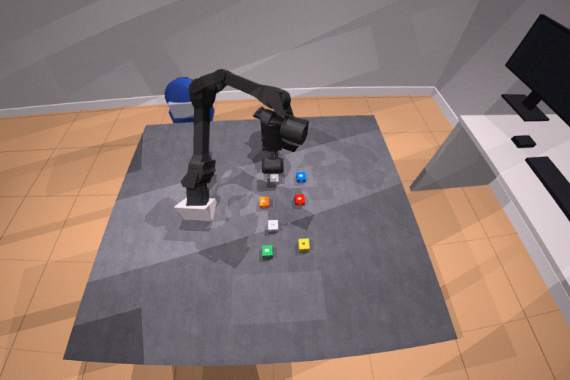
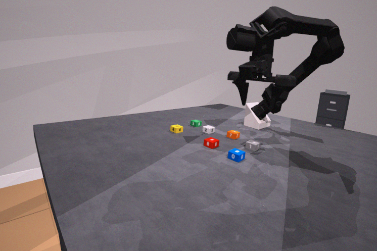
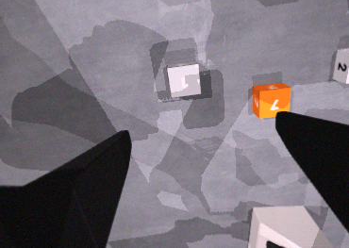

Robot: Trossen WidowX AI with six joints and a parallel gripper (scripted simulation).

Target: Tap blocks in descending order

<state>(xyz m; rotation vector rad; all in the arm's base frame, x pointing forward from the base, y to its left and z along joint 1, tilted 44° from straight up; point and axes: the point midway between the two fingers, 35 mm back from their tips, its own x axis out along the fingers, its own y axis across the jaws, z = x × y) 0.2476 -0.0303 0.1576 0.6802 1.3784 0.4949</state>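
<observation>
Right now my gripper tip is 80 mm short of the red block 8, 90 mm to the left of it and 110 mm above it. From my gripper tip the other things lie so: grey block 1: 110 mm below; then orange block 7: 40 mm behind, 90 mm to the right, 110 mm below; then blue block 0: 100 mm ahead, 110 mm below.
</observation>
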